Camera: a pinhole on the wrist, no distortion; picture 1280 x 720 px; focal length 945.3 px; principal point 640.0 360.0 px. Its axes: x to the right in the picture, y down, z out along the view. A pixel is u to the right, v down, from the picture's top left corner.
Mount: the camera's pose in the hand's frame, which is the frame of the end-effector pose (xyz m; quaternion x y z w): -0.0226 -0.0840 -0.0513 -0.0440 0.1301 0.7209 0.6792
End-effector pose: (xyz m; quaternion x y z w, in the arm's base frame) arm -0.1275 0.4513 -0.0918 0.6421 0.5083 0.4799 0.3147
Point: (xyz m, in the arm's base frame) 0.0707 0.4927 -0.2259
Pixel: 475.7 389.9
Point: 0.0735 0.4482 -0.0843
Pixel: 982.4 349.7
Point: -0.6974 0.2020 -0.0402
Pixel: behind the camera
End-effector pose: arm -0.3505 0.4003 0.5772 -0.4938 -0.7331 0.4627 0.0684
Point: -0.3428 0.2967 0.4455
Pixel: 1198.1 495.6
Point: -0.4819 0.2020 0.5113
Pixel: 516.0 630.0
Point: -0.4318 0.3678 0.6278
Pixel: 276.4 270.5
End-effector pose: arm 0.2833 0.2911 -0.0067 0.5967 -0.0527 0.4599 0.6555
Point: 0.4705 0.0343 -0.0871
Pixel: 199.3 689.9
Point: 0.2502 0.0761 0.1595
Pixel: 1203.2 456.0
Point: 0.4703 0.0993 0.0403
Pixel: 458.4 314.1
